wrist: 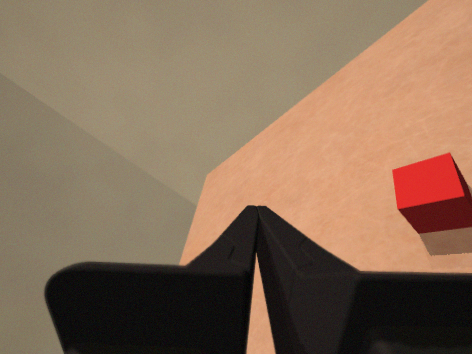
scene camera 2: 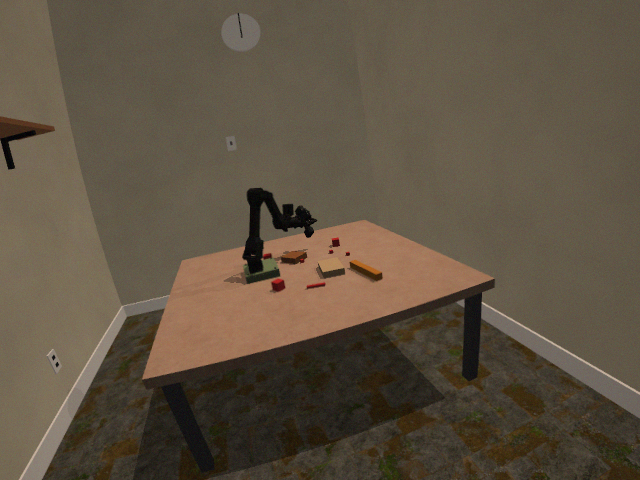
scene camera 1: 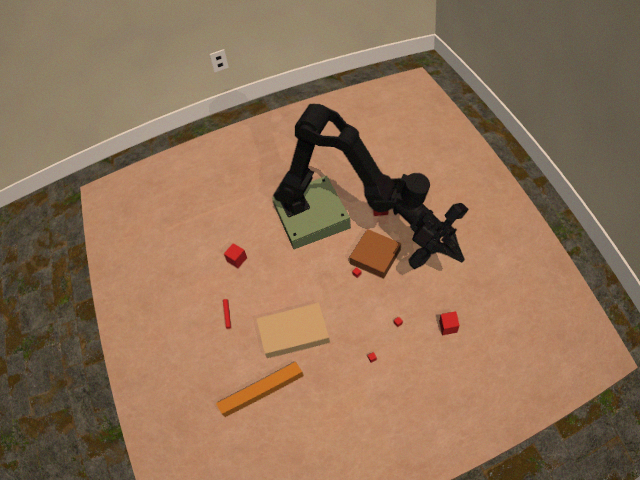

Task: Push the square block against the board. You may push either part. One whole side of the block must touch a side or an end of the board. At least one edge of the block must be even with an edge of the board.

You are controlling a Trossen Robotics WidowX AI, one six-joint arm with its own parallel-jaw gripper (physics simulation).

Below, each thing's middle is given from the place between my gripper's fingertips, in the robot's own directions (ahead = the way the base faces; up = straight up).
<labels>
Now: the brown square block (scene camera 1: 375, 253) 190 mm behind my hand, 140 mm to the right of it and 140 mm below it. Round my hand: orange board (scene camera 1: 291, 373) 540 mm to the right, 140 mm below, 40 mm ahead.
</labels>
